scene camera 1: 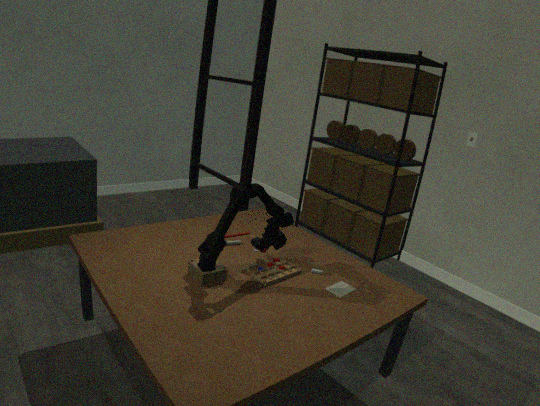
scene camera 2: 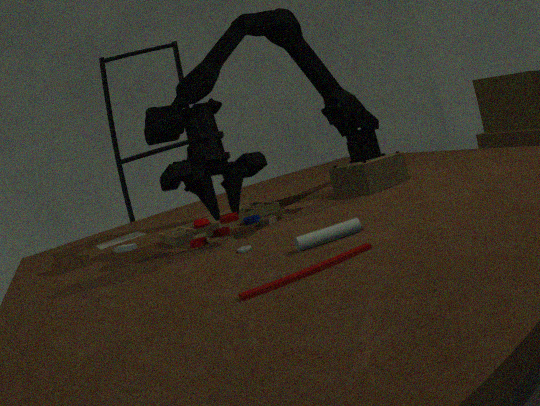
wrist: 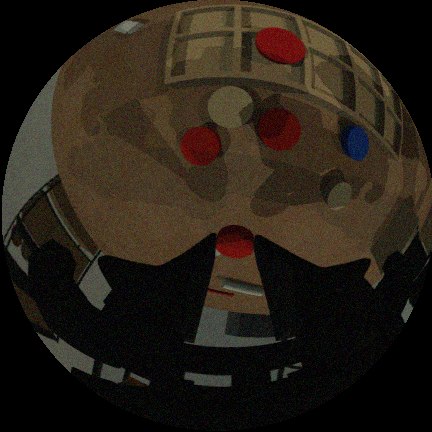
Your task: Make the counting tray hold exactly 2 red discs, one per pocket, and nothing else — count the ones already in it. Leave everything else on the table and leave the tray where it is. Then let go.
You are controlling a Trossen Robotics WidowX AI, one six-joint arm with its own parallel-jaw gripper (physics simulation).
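My gripper (scene camera 1: 263, 249) (scene camera 2: 227, 215) (wrist: 234, 238) is shut on a red disc (scene camera 2: 230, 218) (wrist: 235, 246), held above the table on the side of the tray nearer the rods. The beige counting tray (scene camera 1: 283, 278) (wrist: 200, 80) is divided into pockets. One red disc (scene camera 1: 282, 267) (scene camera 2: 201, 222) (wrist: 280, 45) sits in a tray pocket. Two more red discs lie on the table beside the tray: one red disc (scene camera 2: 198, 242) (wrist: 200, 146) on the left in the wrist view, and another red disc (scene camera 2: 221, 231) (wrist: 279, 129) right of it. The fingers partly hide the held disc's sides.
A beige disc (wrist: 230, 105), a blue disc (scene camera 2: 251, 219) (wrist: 356, 143) and a smaller pale disc (wrist: 340, 195) lie near the tray. A white rod (scene camera 2: 329, 234) (wrist: 242, 287) and a red rod (scene camera 2: 305, 272) lie farther off. A white sheet (scene camera 1: 341, 288) lies beyond the tray.
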